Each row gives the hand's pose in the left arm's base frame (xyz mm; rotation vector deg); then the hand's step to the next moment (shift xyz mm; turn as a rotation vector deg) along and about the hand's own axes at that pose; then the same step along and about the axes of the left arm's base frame.
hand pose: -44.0 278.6 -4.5 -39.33 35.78 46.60
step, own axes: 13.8 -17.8 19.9 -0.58 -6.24 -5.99
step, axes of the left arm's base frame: 26.5 11.9 7.8 3.36 -7.87 -1.42
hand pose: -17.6 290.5 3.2 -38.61 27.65 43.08
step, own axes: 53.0 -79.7 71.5 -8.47 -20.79 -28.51
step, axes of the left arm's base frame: 105.2 31.6 46.9 5.62 -35.23 -6.61
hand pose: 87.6 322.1 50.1 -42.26 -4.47 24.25
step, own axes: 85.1 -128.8 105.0 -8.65 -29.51 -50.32
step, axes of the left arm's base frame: 99.7 15.8 157.1 13.19 -54.92 -16.95
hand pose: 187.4 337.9 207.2 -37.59 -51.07 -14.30
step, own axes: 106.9 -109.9 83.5 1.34 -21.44 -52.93
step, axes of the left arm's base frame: -38.3 -26.8 168.2 24.73 -49.64 -13.69
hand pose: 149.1 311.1 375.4 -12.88 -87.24 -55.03
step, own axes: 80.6 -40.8 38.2 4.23 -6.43 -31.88
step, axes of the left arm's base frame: -72.1 -31.2 58.7 18.30 -27.11 -2.39
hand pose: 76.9 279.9 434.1 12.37 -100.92 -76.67
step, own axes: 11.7 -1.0 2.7 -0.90 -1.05 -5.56
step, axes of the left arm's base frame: -9.2 -5.6 5.4 4.19 -3.71 -1.23
